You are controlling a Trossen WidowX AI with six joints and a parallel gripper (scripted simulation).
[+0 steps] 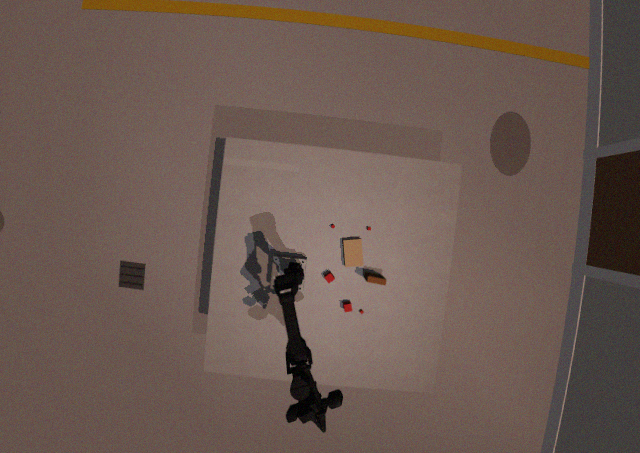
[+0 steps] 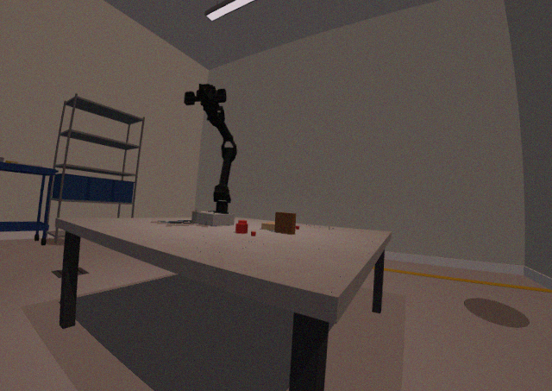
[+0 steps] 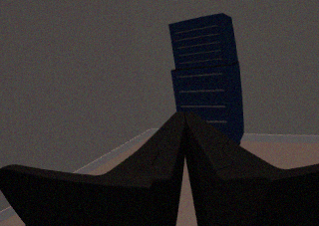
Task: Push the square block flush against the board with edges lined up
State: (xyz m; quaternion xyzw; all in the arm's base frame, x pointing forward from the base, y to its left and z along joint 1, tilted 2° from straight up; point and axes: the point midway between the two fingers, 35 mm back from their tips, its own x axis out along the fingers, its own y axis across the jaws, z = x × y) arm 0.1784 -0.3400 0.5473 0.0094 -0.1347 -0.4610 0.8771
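The square block lies 210 mm ahead of my gripper tip, 400 mm to the left of it and 560 mm below it. Round my gripper tip: board 80 mm ahead, 500 mm to the left, 600 mm below.
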